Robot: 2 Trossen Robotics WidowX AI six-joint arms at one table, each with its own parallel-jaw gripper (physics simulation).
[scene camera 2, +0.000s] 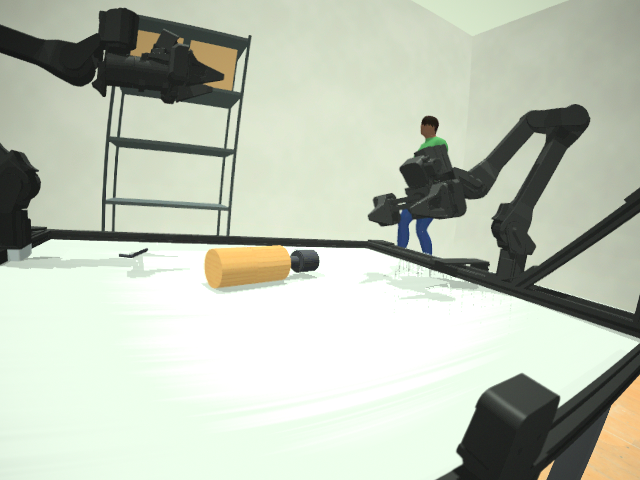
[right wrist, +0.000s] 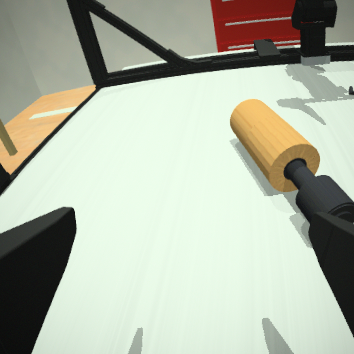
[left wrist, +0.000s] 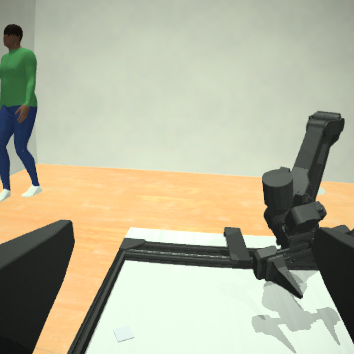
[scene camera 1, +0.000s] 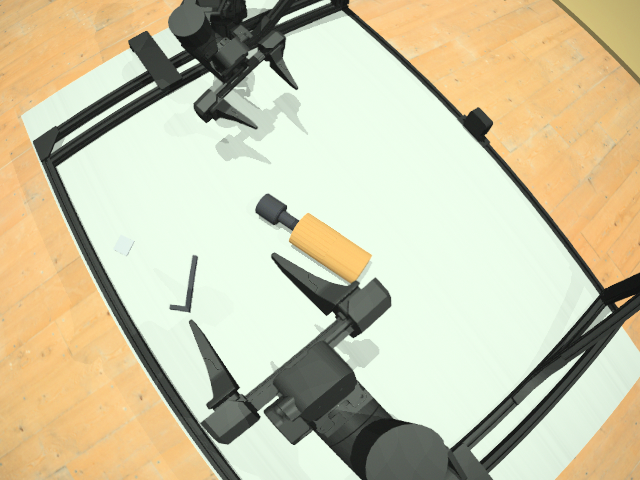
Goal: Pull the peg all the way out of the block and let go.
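Seen in the pictures: left gripper, between the fingertips: point(scene camera 2: 217, 83) point(left wrist: 197, 237) point(scene camera 1: 231, 287); right gripper, between the fingertips: point(scene camera 2: 388, 214) point(right wrist: 196, 222) point(scene camera 1: 277, 108); left arm's base, origin of its link: point(scene camera 2: 6, 245) point(right wrist: 312, 52); right arm's base, origin of its link: point(scene camera 2: 508, 279) point(scene camera 1: 226, 35).
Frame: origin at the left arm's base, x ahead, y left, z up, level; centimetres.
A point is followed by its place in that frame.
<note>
The block point(scene camera 1: 330, 246) @(x 38.1, y -17.6, z 3.6 cm) point(scene camera 2: 248, 266) @(x 37.2, y -21.3, z 1.5 cm) point(right wrist: 270, 142) @(x 42.7, y -18.9, z 3.1 cm) is an orange wooden cylinder lying on its side on the white table. The dark peg point(scene camera 1: 270, 208) @(x 49.2, y -14.9, z 2.6 cm) point(scene camera 2: 306, 260) @(x 48.8, y -17.6, z 1.4 cm) point(right wrist: 325, 197) @(x 50.5, y -16.0, z 2.6 cm) sticks out of one end, its thick head and part of its thin shaft showing; the rest is hidden inside. My right gripper point(scene camera 1: 276, 107) @(x 59.3, y -24.7, z 10.5 cm) point(scene camera 2: 391, 215) @(x 59.3, y -24.7, z 10.5 cm) point(right wrist: 196, 222) @(x 59.3, y -24.7, z 10.5 cm) is open and empty, above the table, apart from the peg on the head's side; one finger overlaps the head in its wrist view. My left gripper point(scene camera 1: 232, 287) @(x 35.0, y 0.0, z 32.4 cm) point(scene camera 2: 217, 83) @(x 35.0, y 0.0, z 32.4 cm) point(left wrist: 197, 237) @(x 35.0, y 0.0, z 32.4 cm) is open and empty, high above the table.
A dark L-shaped key point(scene camera 1: 191, 284) point(scene camera 2: 135, 253) and a pale square point(scene camera 1: 124, 245) @(x 62.2, y 7.8, z -1.6 cm) point(left wrist: 123, 334) @(x 61.9, y 7.8, z -1.6 cm) lie on the table at the left in scene camera 1. A black frame point(scene camera 1: 45, 143) @(x 91.5, y 10.3, z 0.6 cm) borders the table. A black camera-like box point(scene camera 1: 478, 122) @(x 38.4, y -56.8, z 2.7 cm) point(scene camera 2: 511, 413) @(x 36.5, y -58.5, z 3.3 cm) is mounted on it.
</note>
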